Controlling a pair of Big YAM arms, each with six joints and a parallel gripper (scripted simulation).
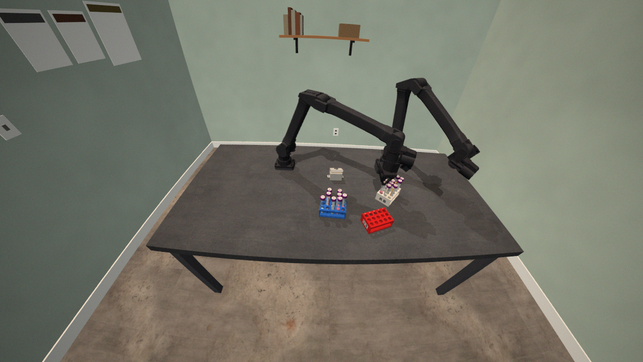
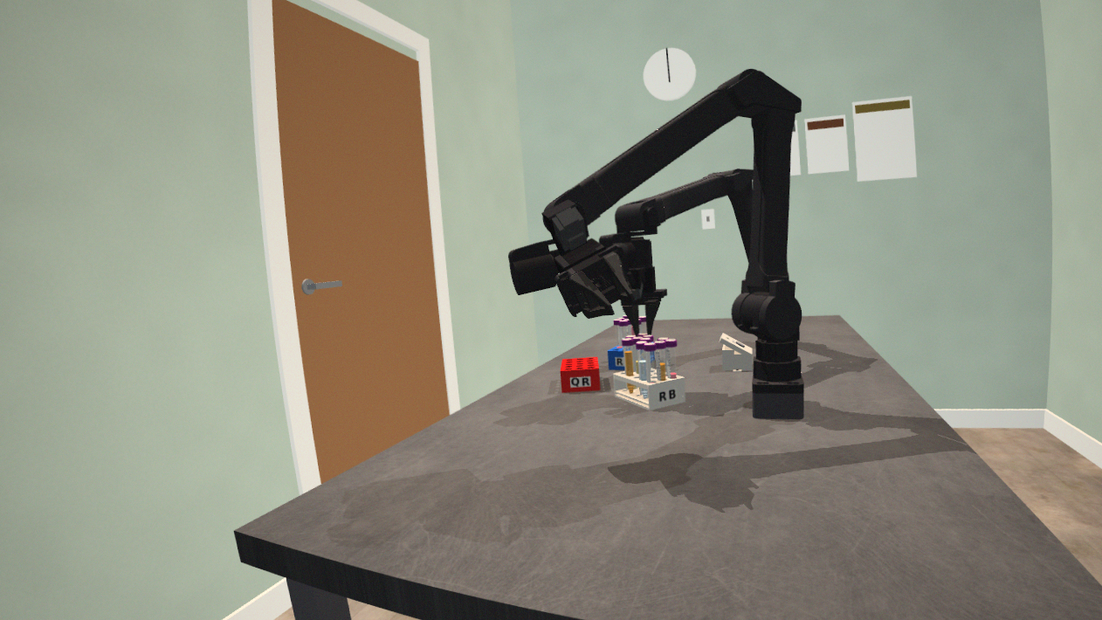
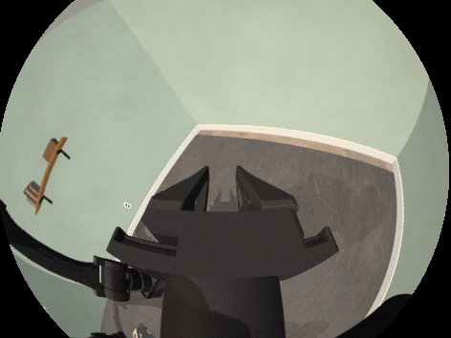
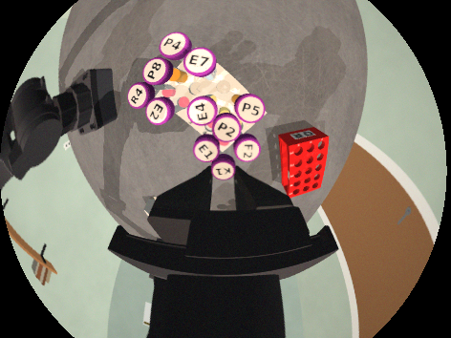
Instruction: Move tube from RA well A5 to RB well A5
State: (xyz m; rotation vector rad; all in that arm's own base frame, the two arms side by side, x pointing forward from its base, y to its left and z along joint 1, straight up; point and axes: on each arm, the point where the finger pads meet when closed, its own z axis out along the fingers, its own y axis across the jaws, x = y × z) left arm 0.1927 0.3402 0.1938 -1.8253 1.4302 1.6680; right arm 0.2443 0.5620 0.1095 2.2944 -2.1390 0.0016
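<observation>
Now: the tube 1 cm to the left of my right hand and 6 cm below it. From my right hand the other things lie so: red rack 16 cm ahead, 4 cm to the right, 10 cm below; white rack 2 cm behind, 6 cm to the left, 10 cm below; rack RA 9 cm ahead, 25 cm to the right, 10 cm below.
</observation>
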